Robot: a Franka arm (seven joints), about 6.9 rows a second.
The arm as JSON. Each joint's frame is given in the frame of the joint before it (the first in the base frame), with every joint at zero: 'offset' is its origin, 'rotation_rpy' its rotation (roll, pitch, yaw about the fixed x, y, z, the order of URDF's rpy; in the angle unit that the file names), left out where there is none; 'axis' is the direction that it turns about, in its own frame. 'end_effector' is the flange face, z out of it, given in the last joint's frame.
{
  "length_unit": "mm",
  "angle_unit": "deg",
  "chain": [
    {
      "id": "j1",
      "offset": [
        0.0,
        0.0,
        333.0
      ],
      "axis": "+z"
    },
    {
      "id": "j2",
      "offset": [
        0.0,
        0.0,
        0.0
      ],
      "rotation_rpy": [
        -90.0,
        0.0,
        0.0
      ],
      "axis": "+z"
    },
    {
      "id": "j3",
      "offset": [
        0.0,
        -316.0,
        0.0
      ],
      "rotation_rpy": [
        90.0,
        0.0,
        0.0
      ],
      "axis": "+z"
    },
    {
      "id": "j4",
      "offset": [
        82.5,
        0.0,
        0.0
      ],
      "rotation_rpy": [
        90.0,
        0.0,
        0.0
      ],
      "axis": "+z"
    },
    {
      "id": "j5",
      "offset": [
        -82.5,
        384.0,
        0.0
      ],
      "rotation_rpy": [
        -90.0,
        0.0,
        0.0
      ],
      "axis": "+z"
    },
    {
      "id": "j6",
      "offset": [
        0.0,
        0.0,
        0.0
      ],
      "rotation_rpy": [
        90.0,
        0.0,
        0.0
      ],
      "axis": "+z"
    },
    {
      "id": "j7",
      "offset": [
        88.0,
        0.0,
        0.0
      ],
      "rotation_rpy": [
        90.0,
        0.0,
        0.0
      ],
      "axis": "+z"
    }
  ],
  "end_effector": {
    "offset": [
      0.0,
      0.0,
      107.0
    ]
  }
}
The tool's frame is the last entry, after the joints.
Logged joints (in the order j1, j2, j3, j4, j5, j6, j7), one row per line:
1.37, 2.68, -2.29, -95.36, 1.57, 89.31, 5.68
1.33, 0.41, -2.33, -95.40, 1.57, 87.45, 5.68
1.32, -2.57, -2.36, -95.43, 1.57, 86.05, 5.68
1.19, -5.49, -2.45, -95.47, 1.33, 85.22, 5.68
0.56, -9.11, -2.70, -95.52, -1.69, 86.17, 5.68
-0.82, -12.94, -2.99, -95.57, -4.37, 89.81, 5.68
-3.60, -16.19, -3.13, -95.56, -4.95, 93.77, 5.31
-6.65, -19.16, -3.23, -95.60, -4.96, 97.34, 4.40
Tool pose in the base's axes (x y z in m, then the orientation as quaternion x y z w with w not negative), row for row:
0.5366, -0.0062, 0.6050, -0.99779, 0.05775, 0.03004, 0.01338
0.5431, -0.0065, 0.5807, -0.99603, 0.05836, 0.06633, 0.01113
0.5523, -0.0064, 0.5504, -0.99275, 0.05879, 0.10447, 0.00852
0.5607, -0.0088, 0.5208, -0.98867, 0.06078, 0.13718, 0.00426
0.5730, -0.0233, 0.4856, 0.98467, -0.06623, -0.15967, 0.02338
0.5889, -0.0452, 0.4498, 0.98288, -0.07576, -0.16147, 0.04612
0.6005, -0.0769, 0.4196, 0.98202, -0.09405, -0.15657, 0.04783
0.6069, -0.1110, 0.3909, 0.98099, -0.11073, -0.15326, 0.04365
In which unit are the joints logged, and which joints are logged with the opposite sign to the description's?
The joints are logged in degrees. Opposite sign: j2.
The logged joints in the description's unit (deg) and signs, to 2 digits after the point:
1.37, -2.68, -2.29, -95.36, 1.57, 89.31, 5.68
1.33, -0.41, -2.33, -95.40, 1.57, 87.45, 5.68
1.32, 2.57, -2.36, -95.43, 1.57, 86.05, 5.68
1.19, 5.49, -2.45, -95.47, 1.33, 85.22, 5.68
0.56, 9.11, -2.70, -95.52, -1.69, 86.17, 5.68
-0.82, 12.94, -2.99, -95.57, -4.37, 89.81, 5.68
-3.60, 16.19, -3.13, -95.56, -4.95, 93.77, 5.31
-6.65, 19.16, -3.23, -95.60, -4.96, 97.34, 4.40

